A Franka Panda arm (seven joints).
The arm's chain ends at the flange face. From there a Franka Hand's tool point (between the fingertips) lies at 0.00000 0.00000 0.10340 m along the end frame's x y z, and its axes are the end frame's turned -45 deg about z.
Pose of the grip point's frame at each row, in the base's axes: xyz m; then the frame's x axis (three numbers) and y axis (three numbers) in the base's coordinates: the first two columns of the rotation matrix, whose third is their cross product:
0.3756 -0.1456 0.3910 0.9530 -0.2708 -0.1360 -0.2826 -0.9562 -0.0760
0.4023 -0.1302 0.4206 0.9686 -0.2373 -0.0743 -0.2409 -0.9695 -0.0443
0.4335 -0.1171 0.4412 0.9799 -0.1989 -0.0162 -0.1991 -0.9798 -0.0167
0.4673 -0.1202 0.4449 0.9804 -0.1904 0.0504 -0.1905 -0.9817 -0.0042
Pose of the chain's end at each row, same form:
0.3869 -0.1571 0.4931 0.4740 -0.8676 -0.1499 -0.8737 -0.4847 0.0424
0.4087 -0.1365 0.5236 0.5146 -0.8533 -0.0839 -0.8552 -0.5177 0.0212
0.4348 -0.1191 0.5446 0.5521 -0.8335 -0.0233 -0.8337 -0.5522 -0.0004
0.4621 -0.1196 0.5482 0.5585 -0.8288 0.0327 -0.8280 -0.5595 -0.0386

